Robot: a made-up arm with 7 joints.
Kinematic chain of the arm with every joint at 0, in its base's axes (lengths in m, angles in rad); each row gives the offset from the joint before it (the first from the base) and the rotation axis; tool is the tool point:
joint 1: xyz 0 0 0.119 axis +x
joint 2: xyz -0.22 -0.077 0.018 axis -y
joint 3: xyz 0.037 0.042 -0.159 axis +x
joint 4: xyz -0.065 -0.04 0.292 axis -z
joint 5: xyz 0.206 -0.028 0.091 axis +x
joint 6: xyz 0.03 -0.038 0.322 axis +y
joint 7: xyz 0.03 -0.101 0 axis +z
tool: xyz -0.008 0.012 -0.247
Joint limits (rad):
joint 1: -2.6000..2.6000
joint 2: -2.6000..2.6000
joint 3: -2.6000..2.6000
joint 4: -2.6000..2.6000
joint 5: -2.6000..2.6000
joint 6: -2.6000..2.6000
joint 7: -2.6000..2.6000
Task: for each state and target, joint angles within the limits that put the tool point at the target. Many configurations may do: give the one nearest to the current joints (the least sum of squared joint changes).
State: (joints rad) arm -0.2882 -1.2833 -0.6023 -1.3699 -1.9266 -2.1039 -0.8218
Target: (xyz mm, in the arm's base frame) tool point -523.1 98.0 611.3
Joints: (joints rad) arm 0.1859 -1.3884 -0.4112 -1.7611 -2.4690 -2.5297 -0.8353
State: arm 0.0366 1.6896 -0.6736 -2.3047 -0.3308 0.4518 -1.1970
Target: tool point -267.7 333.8 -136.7
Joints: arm -0.3562 1.9499 -0.6630 -2.5842 -0.0939 0.3273 -1.1938
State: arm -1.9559 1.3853 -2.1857 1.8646 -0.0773 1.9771 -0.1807
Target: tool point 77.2 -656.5 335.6
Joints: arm -2.5236 0.9180 -2.2670 1.8456 0.3963 1.5953 -0.1961
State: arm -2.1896 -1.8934 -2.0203 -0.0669 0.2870 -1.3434 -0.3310
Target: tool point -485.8 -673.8 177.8
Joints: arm -2.5889 -1.8266 -1.9249 -0.1613 0.4683 -1.1198 -0.3180
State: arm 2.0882 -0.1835 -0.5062 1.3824 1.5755 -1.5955 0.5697
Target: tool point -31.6 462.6 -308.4
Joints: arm 2.5887 -0.4397 -0.1465 0.6649 1.5892 -1.5745 0.5702
